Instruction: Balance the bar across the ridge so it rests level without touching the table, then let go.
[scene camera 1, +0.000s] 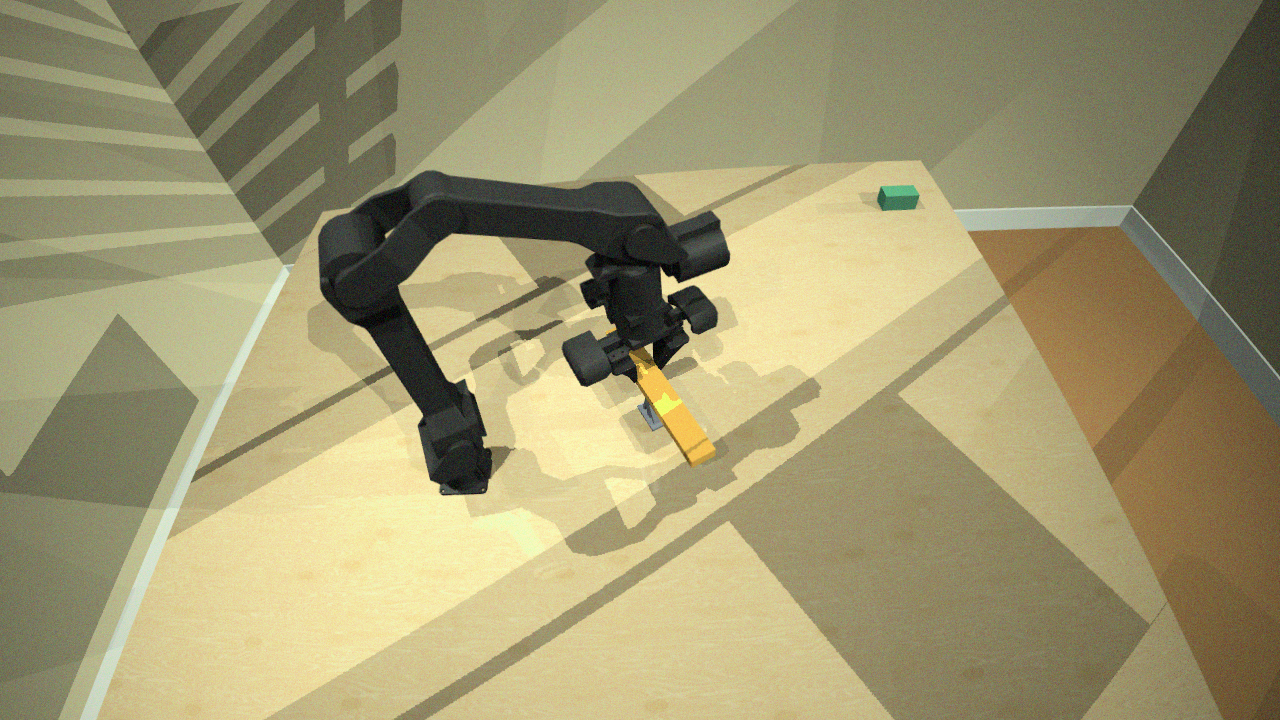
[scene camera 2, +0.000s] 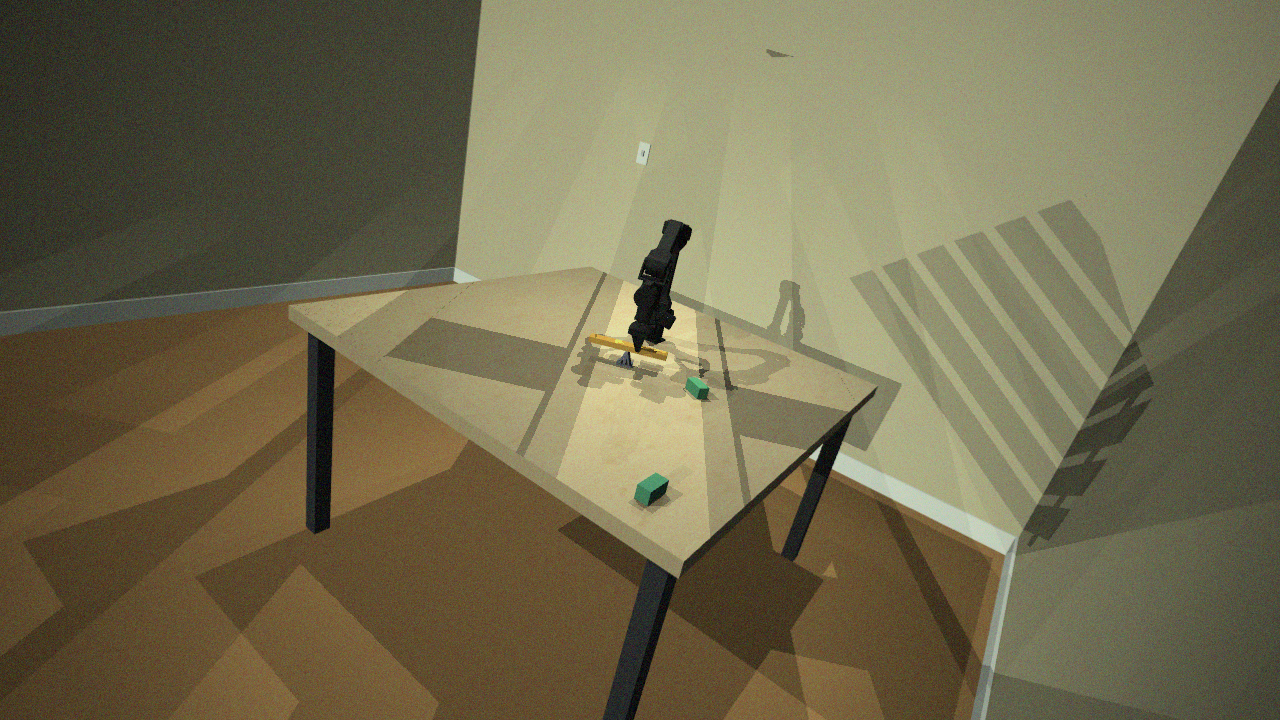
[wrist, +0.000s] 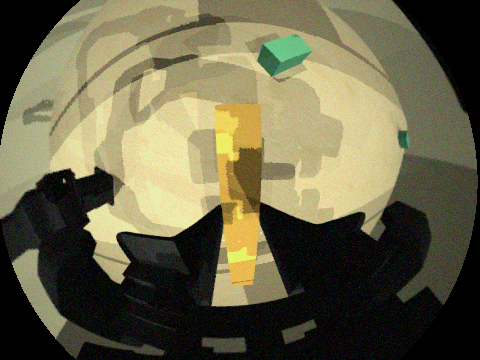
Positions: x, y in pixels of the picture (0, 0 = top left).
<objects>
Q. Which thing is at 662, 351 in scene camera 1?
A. The gripper.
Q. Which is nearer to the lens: the orange bar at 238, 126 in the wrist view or the green block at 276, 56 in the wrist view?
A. The orange bar.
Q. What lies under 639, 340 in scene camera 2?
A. The gripper.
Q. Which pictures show the orange bar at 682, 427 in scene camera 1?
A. Scene camera 1, scene camera 2 and the wrist view: all of them.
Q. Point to the gripper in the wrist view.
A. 240, 208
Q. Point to an orange bar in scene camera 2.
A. At 594, 338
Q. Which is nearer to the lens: the orange bar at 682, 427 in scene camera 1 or the green block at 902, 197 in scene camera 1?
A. The orange bar.
</objects>
